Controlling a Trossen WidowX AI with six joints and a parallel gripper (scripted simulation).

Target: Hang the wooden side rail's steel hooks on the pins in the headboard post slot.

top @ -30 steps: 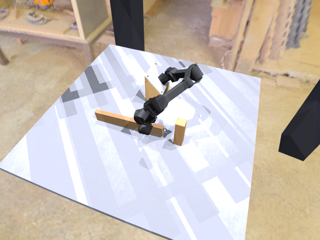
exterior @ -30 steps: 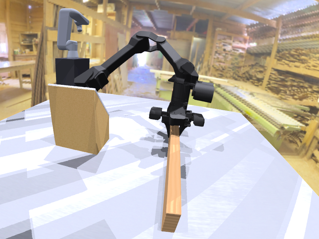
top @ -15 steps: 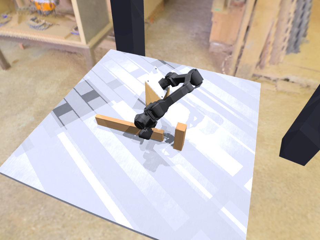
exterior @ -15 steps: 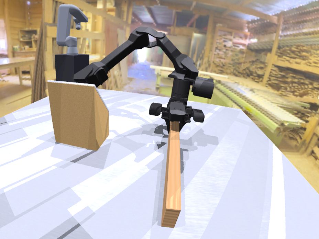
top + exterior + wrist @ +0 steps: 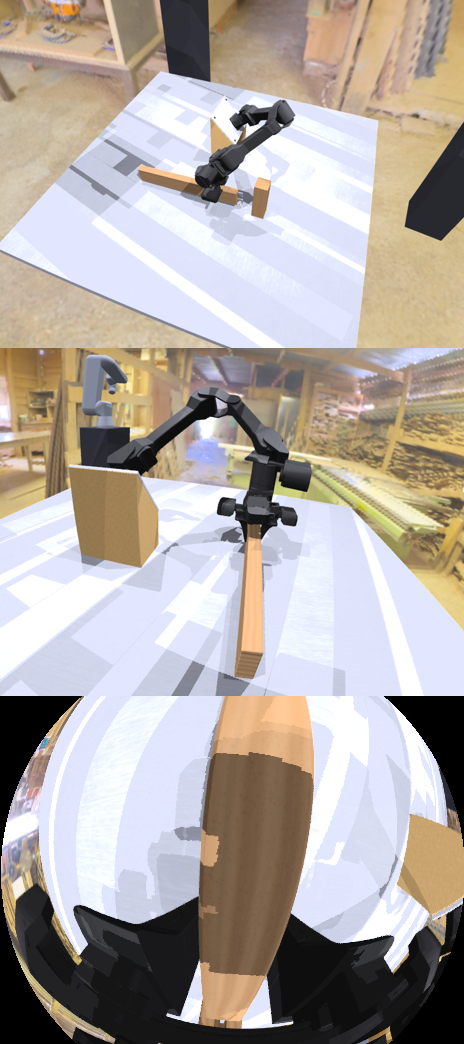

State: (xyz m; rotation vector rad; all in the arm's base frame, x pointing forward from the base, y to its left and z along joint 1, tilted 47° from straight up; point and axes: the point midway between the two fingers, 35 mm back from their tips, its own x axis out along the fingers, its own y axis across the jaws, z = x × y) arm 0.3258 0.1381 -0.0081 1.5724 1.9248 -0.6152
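Right now my gripper tip is 170 mm to the right of the headboard post, 40 mm below it and 20 mm past it.
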